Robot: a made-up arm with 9 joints.
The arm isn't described. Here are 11 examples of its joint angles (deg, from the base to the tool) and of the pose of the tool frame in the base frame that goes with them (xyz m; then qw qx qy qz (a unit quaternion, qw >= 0)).
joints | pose
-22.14 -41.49 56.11 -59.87 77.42 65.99 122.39 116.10 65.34 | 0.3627 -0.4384 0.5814 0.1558 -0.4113 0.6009 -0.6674
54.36 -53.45 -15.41 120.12 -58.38 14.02 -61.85 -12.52 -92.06 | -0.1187 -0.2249 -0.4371 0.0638 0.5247 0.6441 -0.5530
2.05 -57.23 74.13 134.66 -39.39 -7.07 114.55 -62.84 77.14 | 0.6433 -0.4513 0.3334 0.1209 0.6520 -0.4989 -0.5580
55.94 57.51 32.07 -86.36 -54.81 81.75 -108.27 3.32 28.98 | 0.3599 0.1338 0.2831 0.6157 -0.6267 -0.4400 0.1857
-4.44 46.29 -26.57 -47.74 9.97 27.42 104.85 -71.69 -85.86 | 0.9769 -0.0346 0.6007 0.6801 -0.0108 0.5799 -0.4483
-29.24 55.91 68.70 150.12 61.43 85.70 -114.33 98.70 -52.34 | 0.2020 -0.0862 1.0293 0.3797 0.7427 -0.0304 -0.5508
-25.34 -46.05 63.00 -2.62 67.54 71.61 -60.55 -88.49 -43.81 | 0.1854 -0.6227 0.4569 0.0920 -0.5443 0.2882 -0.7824
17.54 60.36 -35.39 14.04 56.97 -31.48 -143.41 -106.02 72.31 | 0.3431 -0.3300 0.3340 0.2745 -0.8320 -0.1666 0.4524
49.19 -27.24 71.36 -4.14 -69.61 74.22 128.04 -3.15 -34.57 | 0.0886 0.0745 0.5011 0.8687 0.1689 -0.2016 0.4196
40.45 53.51 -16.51 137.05 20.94 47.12 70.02 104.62 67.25 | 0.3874 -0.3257 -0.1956 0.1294 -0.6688 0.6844 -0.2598
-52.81 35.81 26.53 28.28 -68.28 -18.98 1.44 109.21 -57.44 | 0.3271 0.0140 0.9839 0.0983 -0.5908 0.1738 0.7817
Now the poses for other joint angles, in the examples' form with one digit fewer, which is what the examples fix.
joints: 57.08 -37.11 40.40 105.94 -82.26 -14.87 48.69 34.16 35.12
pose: 0.113 -0.211 -0.366 0.425 0.416 0.804 -0.003
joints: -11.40 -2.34 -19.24 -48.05 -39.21 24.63 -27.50 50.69 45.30
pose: 0.558 -0.189 0.896 0.789 0.242 0.192 0.532
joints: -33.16 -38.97 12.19 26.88 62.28 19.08 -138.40 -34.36 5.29
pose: 0.148 -0.362 0.676 0.350 -0.807 0.207 -0.428
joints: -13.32 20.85 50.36 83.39 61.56 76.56 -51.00 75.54 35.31
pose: 0.405 0.010 0.764 0.316 0.019 -0.023 -0.948
